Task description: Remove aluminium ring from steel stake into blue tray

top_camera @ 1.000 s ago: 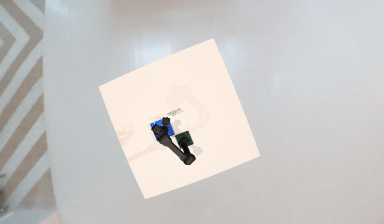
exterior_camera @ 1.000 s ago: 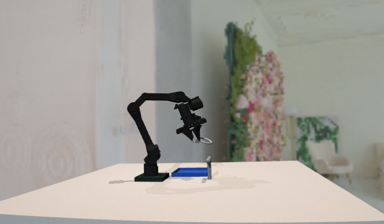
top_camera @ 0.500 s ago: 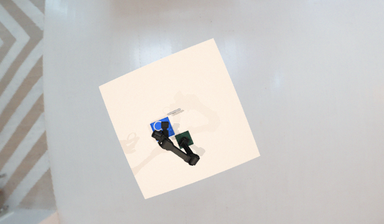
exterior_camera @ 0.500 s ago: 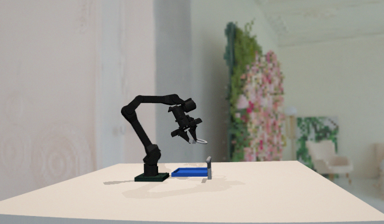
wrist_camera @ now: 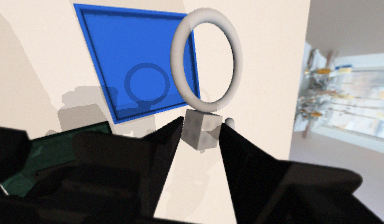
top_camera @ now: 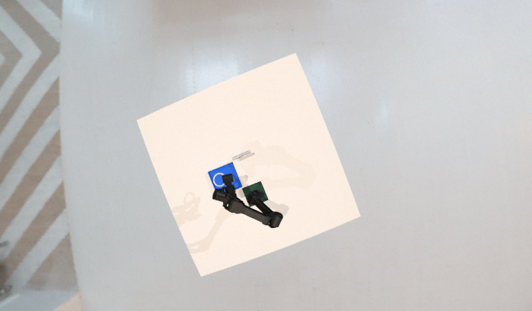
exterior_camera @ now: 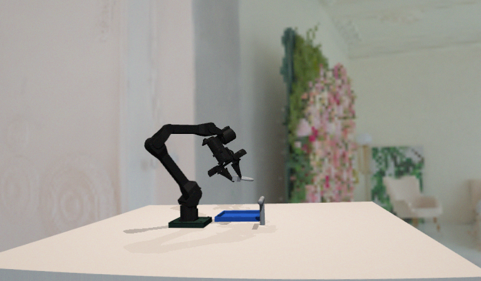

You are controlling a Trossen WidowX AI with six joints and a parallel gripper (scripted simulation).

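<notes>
My gripper tip is 17 cm above the blue tray, 7 cm to the right of it and 1 cm past it. Round my gripper tip: aluminium ring: 5 cm to the left, 1 cm ahead.
</notes>
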